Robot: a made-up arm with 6 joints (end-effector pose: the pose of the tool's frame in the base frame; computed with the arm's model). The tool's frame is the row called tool.
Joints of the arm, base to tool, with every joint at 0 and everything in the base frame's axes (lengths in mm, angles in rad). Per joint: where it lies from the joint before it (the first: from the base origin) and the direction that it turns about. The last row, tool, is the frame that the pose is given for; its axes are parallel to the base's.
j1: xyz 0.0 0.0 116.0 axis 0 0 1
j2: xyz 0.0 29.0 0.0 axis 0 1 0
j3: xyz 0.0 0.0 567.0 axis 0 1 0
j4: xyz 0.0 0.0 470.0 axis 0 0 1
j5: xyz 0.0 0.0 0.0 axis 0 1 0
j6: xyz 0.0 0.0 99.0 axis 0 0 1
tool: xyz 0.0 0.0 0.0
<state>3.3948 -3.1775 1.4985 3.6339 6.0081 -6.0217</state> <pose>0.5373 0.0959 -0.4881 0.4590 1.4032 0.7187</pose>
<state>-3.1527 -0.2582 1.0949 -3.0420 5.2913 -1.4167</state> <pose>-0.3000 -0.0339 0.9541 1.2475 -1.4582 -0.8772</pose>
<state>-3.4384 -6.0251 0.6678 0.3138 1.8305 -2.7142</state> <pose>-0.5476 0.1063 0.8587 -0.7902 -2.6309 0.4313</pose>
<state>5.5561 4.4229 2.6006 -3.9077 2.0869 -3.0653</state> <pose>-0.1690 0.2691 0.3069 -1.2763 -0.8751 -0.6478</pose>
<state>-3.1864 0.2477 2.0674 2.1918 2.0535 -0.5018</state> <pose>-0.4895 -0.0785 0.4159 0.8023 -0.0581 0.0318</pose>
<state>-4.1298 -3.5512 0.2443 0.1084 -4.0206 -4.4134</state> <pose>-0.1510 0.1615 -0.8179 -0.1355 1.3007 -2.1108</pose>
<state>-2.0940 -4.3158 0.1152 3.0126 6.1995 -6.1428</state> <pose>-0.4828 -0.8930 -0.3887 1.0970 -1.9383 0.5870</pose>
